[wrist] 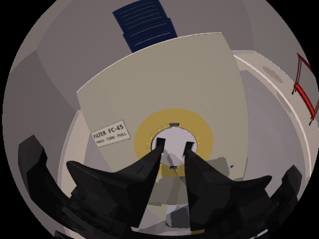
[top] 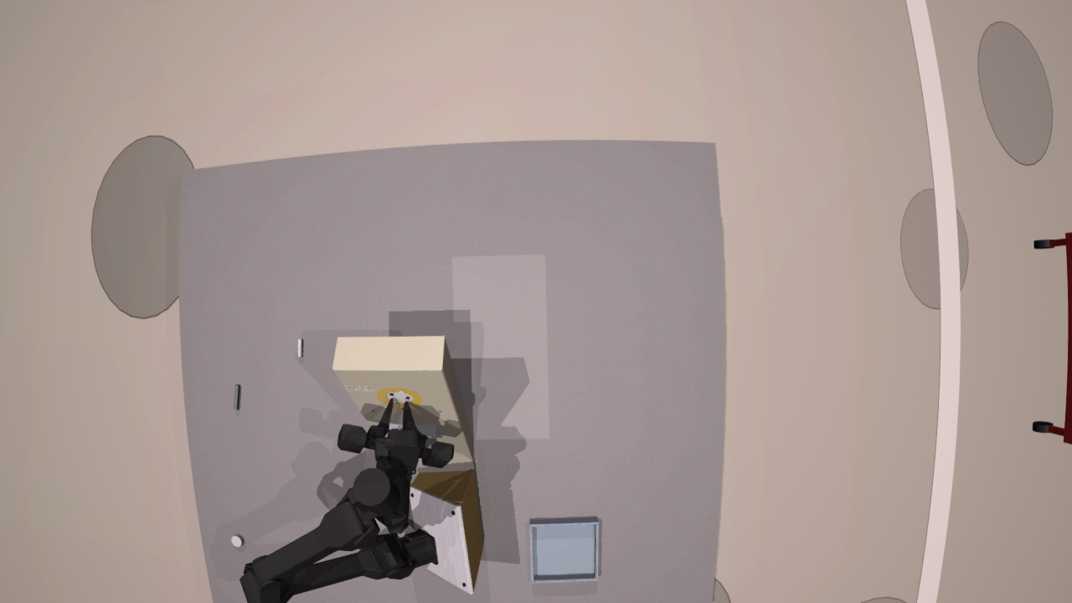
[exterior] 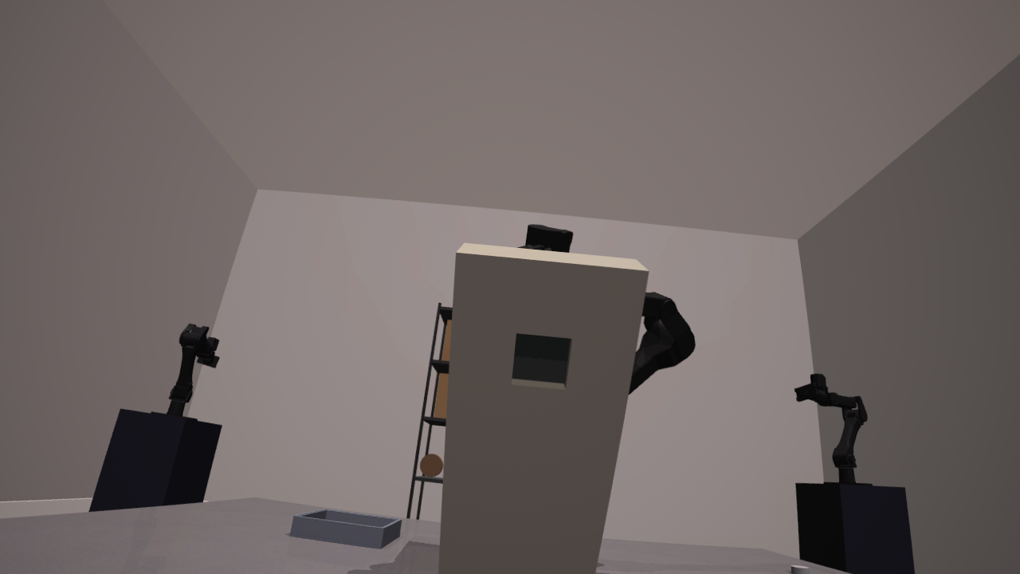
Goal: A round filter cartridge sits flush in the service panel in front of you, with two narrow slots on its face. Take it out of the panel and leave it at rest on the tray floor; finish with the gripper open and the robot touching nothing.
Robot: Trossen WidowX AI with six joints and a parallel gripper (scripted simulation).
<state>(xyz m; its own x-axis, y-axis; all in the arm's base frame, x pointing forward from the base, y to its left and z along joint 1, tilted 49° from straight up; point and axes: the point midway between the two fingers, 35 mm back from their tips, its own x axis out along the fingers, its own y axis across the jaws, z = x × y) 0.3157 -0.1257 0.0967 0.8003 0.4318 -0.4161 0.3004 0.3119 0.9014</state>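
Right now the filter cartridge is 2 cm ahead of my gripper tip and 1 cm below it. The rest, counted from my gripper tip: tray: 41 cm behind, 27 cm to the right, 27 cm below.
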